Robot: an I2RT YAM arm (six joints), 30 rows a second.
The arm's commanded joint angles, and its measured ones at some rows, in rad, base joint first. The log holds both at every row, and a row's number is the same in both.
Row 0, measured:
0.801 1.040 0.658 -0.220 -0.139 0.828
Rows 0 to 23, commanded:
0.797 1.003 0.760 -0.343 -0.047 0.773
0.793 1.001 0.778 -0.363 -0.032 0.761
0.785 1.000 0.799 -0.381 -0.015 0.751
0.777 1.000 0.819 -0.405 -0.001 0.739
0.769 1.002 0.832 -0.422 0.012 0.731
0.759 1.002 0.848 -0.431 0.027 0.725
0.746 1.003 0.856 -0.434 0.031 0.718
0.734 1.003 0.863 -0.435 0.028 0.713
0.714 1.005 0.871 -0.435 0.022 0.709
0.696 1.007 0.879 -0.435 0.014 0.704
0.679 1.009 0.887 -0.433 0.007 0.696
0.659 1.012 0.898 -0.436 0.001 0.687
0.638 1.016 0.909 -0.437 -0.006 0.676
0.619 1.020 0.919 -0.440 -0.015 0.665
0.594 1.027 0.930 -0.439 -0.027 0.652
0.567 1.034 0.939 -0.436 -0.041 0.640
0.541 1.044 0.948 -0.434 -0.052 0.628
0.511 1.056 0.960 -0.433 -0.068 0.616
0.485 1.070 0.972 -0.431 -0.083 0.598
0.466 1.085 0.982 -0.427 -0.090 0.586
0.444 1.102 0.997 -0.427 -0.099 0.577
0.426 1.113 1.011 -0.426 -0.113 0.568
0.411 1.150 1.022 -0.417 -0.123 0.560
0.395 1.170 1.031 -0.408 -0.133 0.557
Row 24, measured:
0.425 1.131 0.987 -0.456 -0.075 0.600
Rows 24 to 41, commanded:
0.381 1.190 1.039 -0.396 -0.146 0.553
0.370 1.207 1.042 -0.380 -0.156 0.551
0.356 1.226 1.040 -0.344 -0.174 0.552
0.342 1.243 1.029 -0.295 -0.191 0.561
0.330 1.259 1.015 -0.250 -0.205 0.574
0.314 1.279 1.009 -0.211 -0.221 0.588
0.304 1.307 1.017 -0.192 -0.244 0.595
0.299 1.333 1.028 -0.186 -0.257 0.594
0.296 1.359 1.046 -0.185 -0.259 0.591
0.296 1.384 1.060 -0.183 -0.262 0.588
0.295 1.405 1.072 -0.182 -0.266 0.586
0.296 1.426 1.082 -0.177 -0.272 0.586
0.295 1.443 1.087 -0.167 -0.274 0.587
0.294 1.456 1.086 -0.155 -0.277 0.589
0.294 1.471 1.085 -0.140 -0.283 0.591
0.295 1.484 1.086 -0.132 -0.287 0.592
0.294 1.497 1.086 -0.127 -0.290 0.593
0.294 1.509 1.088 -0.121 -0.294 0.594
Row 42, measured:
0.295 1.498 1.046 -0.202 -0.249 0.582
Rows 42 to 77, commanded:
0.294 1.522 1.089 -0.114 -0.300 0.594
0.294 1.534 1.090 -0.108 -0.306 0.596
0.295 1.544 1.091 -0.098 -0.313 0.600
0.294 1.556 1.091 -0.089 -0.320 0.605
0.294 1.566 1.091 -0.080 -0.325 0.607
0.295 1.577 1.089 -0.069 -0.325 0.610
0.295 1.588 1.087 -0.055 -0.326 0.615
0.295 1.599 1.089 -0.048 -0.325 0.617
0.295 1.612 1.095 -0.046 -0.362 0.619
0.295 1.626 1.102 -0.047 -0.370 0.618
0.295 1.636 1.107 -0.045 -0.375 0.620
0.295 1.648 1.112 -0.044 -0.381 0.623
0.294 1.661 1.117 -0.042 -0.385 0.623
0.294 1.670 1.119 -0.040 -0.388 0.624
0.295 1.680 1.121 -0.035 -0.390 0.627
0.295 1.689 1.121 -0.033 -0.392 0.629
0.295 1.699 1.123 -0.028 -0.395 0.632
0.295 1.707 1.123 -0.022 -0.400 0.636
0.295 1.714 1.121 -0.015 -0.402 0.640
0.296 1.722 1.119 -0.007 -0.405 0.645
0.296 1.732 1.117 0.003 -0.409 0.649
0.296 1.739 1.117 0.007 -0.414 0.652
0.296 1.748 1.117 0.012 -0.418 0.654
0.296 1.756 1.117 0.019 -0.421 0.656
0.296 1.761 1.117 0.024 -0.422 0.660
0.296 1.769 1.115 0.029 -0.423 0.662
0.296 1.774 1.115 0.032 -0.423 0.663
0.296 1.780 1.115 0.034 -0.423 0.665
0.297 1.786 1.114 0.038 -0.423 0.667
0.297 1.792 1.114 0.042 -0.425 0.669
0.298 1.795 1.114 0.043 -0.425 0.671
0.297 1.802 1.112 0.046 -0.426 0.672
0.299 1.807 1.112 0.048 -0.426 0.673
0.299 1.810 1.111 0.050 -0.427 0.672
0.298 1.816 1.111 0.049 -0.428 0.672
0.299 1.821 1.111 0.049 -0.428 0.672
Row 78, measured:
0.295 1.817 1.091 0.001 -0.395 0.657
